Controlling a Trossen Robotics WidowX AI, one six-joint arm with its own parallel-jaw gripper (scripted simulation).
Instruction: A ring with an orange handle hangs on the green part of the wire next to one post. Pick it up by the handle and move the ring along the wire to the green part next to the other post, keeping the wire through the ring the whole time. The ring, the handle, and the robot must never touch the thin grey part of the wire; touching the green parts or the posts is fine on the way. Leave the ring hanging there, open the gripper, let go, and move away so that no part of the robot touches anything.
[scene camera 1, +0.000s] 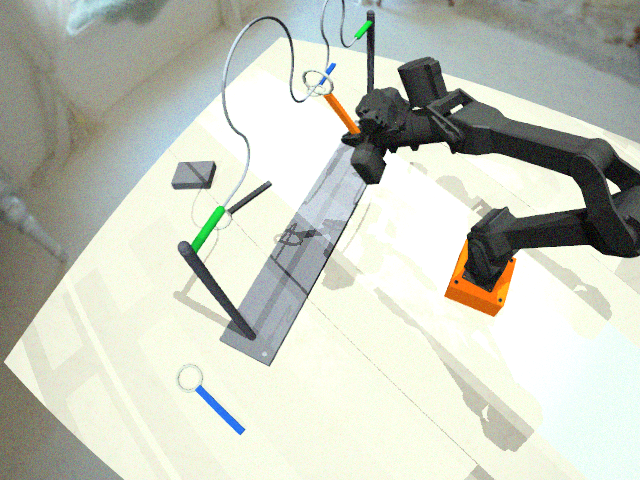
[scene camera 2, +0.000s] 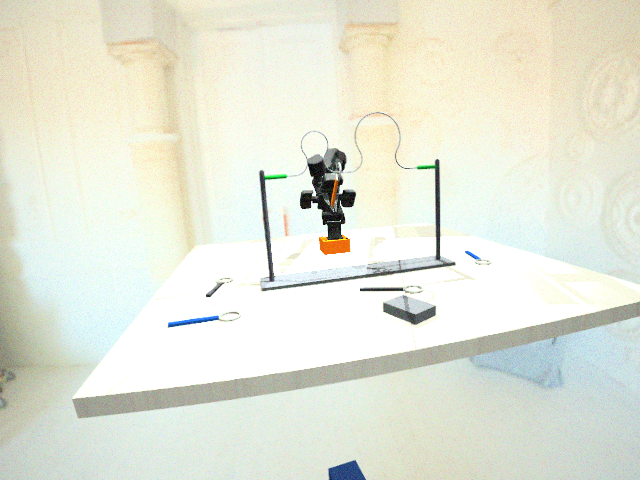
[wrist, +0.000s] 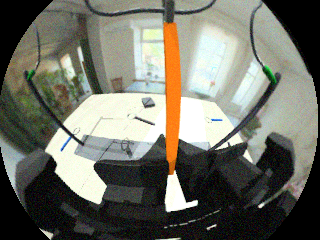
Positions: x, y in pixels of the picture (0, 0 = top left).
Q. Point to a grey block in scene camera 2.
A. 412, 310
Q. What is my gripper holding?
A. A ring.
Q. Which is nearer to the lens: the ring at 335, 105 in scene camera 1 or the grey block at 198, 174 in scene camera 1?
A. The ring.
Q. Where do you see my gripper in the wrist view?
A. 164, 136
